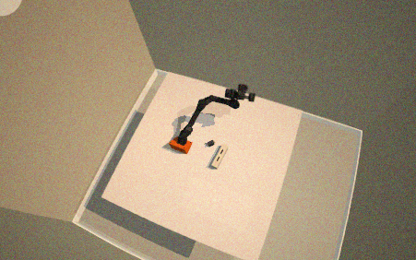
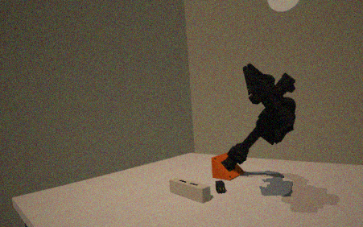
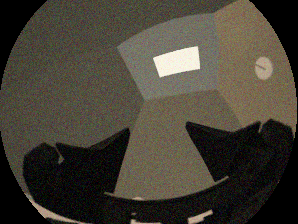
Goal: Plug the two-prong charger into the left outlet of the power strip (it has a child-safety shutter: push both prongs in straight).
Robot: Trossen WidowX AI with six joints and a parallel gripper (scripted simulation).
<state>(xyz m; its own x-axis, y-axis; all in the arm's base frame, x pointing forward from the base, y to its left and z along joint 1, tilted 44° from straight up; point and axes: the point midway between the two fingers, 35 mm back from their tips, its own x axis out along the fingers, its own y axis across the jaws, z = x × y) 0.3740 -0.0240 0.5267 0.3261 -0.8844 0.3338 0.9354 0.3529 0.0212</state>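
My gripper tip is 170 mm past the black two-prong charger, 230 mm to the left of it and 450 mm above it.
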